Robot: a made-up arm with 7 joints.
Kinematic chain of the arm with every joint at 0, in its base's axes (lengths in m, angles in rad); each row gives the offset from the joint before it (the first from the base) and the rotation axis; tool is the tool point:
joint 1: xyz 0 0 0.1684 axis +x
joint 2: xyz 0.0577 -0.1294 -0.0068 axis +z
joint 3: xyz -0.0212 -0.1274 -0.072 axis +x
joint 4: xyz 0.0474 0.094 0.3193 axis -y
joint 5: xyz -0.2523 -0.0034 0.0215 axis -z
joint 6: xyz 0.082 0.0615 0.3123 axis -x
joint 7: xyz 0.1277 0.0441 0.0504 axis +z
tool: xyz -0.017 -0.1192 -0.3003
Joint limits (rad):
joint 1: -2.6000..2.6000
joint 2: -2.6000..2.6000
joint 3: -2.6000..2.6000
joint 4: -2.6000..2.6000
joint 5: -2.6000..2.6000
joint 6: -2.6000..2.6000
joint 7: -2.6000..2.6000
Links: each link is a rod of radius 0.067 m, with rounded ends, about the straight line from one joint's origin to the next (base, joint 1, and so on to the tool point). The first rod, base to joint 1, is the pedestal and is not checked.
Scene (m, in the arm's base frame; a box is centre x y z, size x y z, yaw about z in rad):
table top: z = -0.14
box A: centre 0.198 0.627 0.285 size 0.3 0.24 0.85 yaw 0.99
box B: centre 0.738 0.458 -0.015 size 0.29 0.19 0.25 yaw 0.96
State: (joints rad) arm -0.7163 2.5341 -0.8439 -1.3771 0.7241 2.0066 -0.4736
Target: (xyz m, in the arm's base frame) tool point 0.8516 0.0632 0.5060
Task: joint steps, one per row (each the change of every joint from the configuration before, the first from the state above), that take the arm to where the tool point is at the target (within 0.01 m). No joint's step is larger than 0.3 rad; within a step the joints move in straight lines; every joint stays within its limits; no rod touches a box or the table.
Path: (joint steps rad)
1: 0.0921 -0.1553 0.1643 0.2049 -0.0762 0.1029 0.2235
2: 0.0920 -0.1553 0.1643 0.2048 -0.0761 0.1030 0.2234
3: 0.0921 -0.1553 0.1644 0.2049 -0.0762 0.1029 0.2235
4: 0.0495 -0.2181 0.1662 0.1836 -0.0785 0.0570 0.2114
5: 0.0496 -0.2181 0.1661 0.1836 -0.0786 0.0569 0.2115
6: 0.0495 -0.2181 0.1662 0.1836 -0.0786 0.0569 0.2115
7: 0.0096 0.0057 0.1310 -0.1561 0.0910 -0.1810 -0.2526
8: 0.0095 0.0058 0.1309 -0.1561 0.0911 -0.1810 -0.2526
9: 0.0096 0.0057 0.1309 -0.1561 0.0910 -0.1809 -0.2525
10: 0.0096 0.0057 0.1309 -0.1561 0.0910 -0.1810 -0.2526
11: 0.0095 0.0057 0.1310 -0.1560 0.0911 -0.1810 -0.2526

